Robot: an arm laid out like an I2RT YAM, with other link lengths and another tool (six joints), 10 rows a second.
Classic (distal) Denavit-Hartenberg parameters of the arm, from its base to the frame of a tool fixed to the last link. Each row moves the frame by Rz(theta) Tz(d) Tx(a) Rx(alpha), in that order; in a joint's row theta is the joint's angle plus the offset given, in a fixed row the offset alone. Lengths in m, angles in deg.
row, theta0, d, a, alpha
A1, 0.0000, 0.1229, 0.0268, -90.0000
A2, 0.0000, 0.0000, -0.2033, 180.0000
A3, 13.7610, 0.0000, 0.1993, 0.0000
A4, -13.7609, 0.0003, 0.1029, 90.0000
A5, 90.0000, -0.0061, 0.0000, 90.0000
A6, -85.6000, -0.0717, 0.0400, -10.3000
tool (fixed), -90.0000, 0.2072, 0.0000, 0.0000
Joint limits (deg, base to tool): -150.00..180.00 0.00..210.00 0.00..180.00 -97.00..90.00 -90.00..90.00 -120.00..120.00
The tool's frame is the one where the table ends.
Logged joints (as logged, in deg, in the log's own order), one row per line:
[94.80, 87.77, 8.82, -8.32, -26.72, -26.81]
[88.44, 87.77, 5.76, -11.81, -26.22, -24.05]
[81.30, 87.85, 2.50, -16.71, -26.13, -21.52]
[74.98, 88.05, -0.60, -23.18, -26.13, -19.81]
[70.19, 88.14, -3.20, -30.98, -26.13, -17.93]
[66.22, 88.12, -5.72, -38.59, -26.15, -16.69]
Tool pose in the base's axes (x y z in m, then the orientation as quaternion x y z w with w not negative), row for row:
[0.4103, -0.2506, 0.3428, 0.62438, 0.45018, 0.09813, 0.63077]
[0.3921, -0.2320, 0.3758, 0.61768, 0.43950, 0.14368, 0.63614]
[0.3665, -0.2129, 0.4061, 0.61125, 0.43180, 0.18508, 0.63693]
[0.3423, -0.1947, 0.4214, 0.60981, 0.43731, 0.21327, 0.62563]
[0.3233, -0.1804, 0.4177, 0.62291, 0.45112, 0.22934, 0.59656]
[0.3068, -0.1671, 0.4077, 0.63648, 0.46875, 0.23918, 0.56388]
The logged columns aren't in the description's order. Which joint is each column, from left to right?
Columns, left to right: A2, A3, A5, A4, A1, A6.
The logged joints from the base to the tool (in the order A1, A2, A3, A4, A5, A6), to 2 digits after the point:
[-26.72, 94.80, 87.77, -8.32, 8.82, -26.81]
[-26.22, 88.44, 87.77, -11.81, 5.76, -24.05]
[-26.13, 81.30, 87.85, -16.71, 2.50, -21.52]
[-26.13, 74.98, 88.05, -23.18, -0.60, -19.81]
[-26.13, 70.19, 88.14, -30.98, -3.20, -17.93]
[-26.15, 66.22, 88.12, -38.59, -5.72, -16.69]

